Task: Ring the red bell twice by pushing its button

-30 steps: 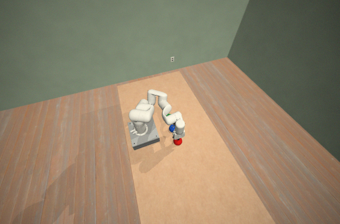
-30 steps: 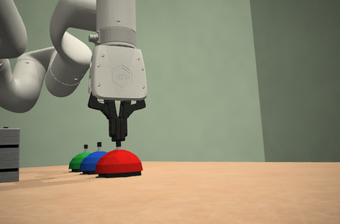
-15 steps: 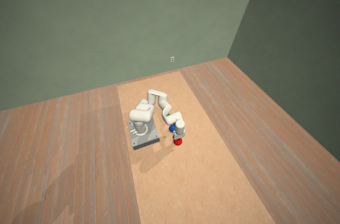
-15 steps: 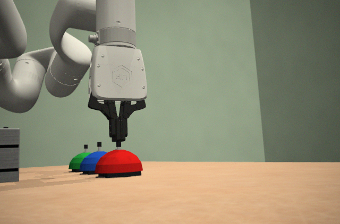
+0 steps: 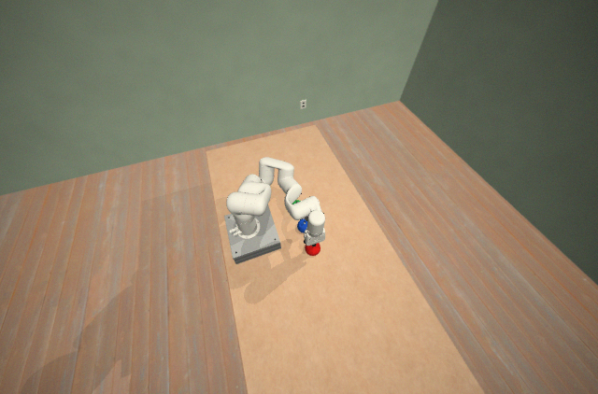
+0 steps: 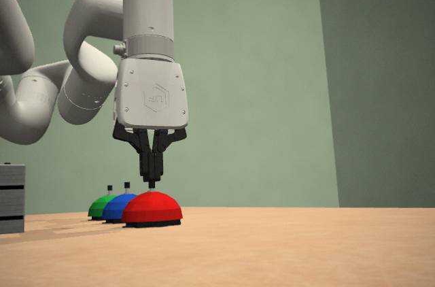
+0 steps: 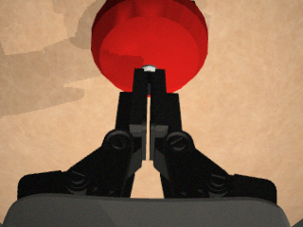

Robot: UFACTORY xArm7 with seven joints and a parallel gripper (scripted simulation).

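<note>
Right now my hand is 4 cm above the red bell. Also, from my hand: blue bell: 13 cm to the left, 4 cm below, 3 cm ahead; green bell: 26 cm to the left, 5 cm ahead, 4 cm below.
</note>
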